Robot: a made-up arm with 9 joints. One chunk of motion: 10 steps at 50 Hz.
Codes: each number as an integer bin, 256 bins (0 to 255) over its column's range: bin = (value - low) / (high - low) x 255, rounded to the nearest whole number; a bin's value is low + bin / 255 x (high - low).
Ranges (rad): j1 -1.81..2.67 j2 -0.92..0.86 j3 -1.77..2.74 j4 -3.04..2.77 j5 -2.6..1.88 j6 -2..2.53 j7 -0.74..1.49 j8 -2.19..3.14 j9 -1.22..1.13
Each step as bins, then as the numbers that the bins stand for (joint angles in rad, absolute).
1 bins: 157 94 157 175 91 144 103 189 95
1 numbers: 0.9483 -0.2638 1.0067 0.9473 -1.0013 0.5581 0.1607 1.7605 -0.3445
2 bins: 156 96 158 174 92 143 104 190 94
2 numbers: 0.9307 -0.2499 1.0244 0.9245 -0.9837 0.5404 0.1695 1.7814 -0.3537
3 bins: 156 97 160 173 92 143 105 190 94
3 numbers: 0.9307 -0.2429 1.0598 0.9017 -0.9837 0.5404 0.1782 1.7814 -0.3537
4 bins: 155 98 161 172 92 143 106 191 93
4 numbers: 0.9131 -0.2359 1.0775 0.8789 -0.9837 0.5404 0.1870 1.8023 -0.3629
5 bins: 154 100 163 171 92 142 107 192 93
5 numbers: 0.8956 -0.2220 1.1129 0.8561 -0.9837 0.5226 0.1957 1.8232 -0.3629
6 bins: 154 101 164 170 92 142 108 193 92
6 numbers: 0.8956 -0.2150 1.1305 0.8333 -0.9837 0.5226 0.2045 1.8441 -0.3722
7 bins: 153 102 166 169 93 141 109 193 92
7 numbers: 0.8780 -0.2080 1.1659 0.8105 -0.9661 0.5048 0.2132 1.8441 -0.3722
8 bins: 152 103 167 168 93 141 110 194 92
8 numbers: 0.8604 -0.2010 1.1836 0.7878 -0.9661 0.5048 0.2220 1.8650 -0.3722
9 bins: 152 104 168 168 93 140 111 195 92
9 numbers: 0.8604 -0.1940 1.2013 0.7878 -0.9661 0.4871 0.2307 1.8859 -0.3722
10 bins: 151 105 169 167 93 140 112 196 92
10 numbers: 0.8429 -0.1871 1.2190 0.7650 -0.9661 0.4871 0.2395 1.9068 -0.3722
